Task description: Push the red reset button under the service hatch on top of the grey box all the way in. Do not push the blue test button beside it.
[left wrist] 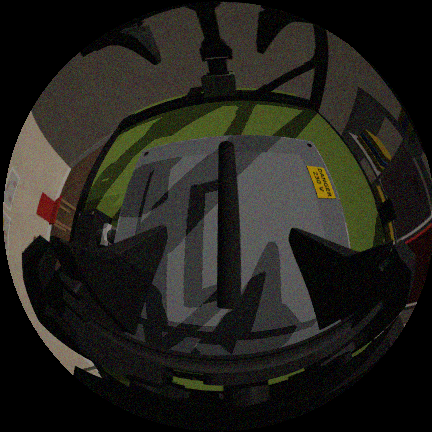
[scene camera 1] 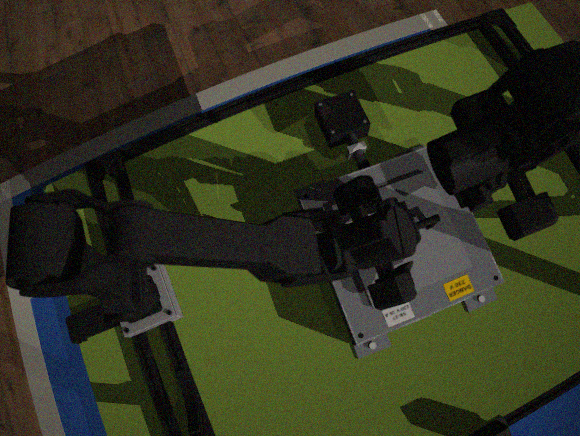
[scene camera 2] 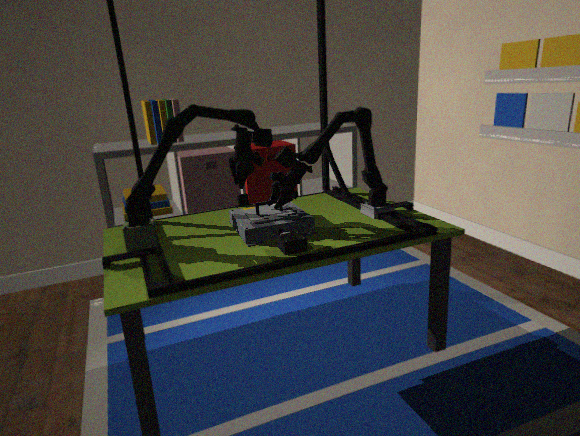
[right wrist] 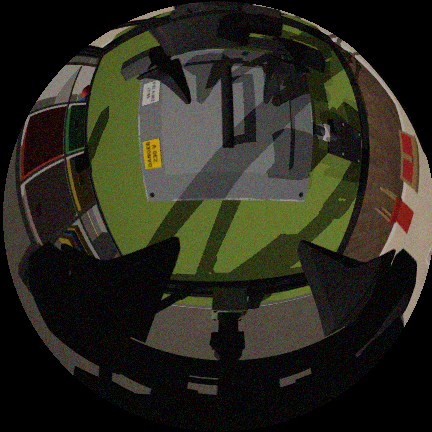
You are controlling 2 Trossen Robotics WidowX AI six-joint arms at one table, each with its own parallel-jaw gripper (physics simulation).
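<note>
The grey box point(scene camera 1: 430, 287) point(scene camera 2: 270, 232) point(left wrist: 280, 170) point(right wrist: 195, 125) stands on the table. A black bar handle point(left wrist: 228, 225) point(right wrist: 227, 110) runs over its top. The lid looks closed; the hatch edges are hard to make out in shadow. The red reset button and the blue test button do not show. My left gripper point(left wrist: 230, 233) point(scene camera 2: 280, 202) is open and empty, low over the box top, with the bar between its fingers in the left wrist view but not gripped. My right gripper point(right wrist: 241, 245) point(left wrist: 206, 51) is open and empty, higher up beside the box.
A small black block point(scene camera 1: 342, 117) point(scene camera 2: 292, 242) point(right wrist: 345, 141) is joined to one side of the box by a short connector. A yellow DANGER label point(scene camera 1: 458, 287) point(left wrist: 321, 182) point(right wrist: 152, 153) is on the lid. Both arms reach in close together over the box. Black rails cross the green table point(scene camera 1: 240, 320).
</note>
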